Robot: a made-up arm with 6 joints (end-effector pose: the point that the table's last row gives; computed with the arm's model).
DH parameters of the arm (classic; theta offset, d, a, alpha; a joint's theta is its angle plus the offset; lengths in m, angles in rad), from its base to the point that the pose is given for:
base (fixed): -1.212 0 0.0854 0
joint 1: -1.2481 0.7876 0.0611 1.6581
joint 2: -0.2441 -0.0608 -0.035 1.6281
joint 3: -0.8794 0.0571 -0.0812 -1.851
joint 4: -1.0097 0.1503 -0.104 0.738
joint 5: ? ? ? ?
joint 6: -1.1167 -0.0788 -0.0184 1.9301
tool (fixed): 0.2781 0.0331 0 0
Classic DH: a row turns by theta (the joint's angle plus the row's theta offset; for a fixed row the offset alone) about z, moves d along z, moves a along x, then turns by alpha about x.
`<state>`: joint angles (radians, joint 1 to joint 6).
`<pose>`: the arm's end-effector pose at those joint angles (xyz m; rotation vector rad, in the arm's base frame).
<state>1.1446 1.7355 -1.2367 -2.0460 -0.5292 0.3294</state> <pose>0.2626 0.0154 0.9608 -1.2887 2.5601 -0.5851</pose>
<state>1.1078 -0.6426 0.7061 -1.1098 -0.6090 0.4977</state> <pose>-0.1247 -0.2914 0.9052 1.0392 1.5475 0.6589</pose>
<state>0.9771 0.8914 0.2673 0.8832 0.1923 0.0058</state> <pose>-0.2772 -0.1317 0.6215 -2.6066 -0.4562 -0.8554</pose>
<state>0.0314 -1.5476 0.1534 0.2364 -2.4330 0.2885</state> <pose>-0.1586 0.0825 0.7264 1.5636 -1.3340 0.7430</pose>
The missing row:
joint 5: 1.1724 0.183 0.0108 1.2316
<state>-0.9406 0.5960 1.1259 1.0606 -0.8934 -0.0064</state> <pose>0.3091 0.0298 0.6197 -0.9393 1.9070 -2.0345</pose>
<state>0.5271 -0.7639 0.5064 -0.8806 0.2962 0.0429</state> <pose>-0.2111 -0.1925 0.9605 0.2624 0.9673 0.1987</pose>
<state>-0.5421 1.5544 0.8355 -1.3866 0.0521 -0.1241</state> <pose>0.1530 0.0966 0.7944 -0.1444 1.5410 -1.9813</pose>
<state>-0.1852 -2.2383 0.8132 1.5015 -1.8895 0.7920</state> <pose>-0.2102 0.0785 0.8924 1.4961 -0.3123 -0.2822</pose>
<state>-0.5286 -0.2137 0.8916 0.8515 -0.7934 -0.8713</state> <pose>0.1784 0.2277 0.8716 -0.9227 0.5540 -1.0224</pose>
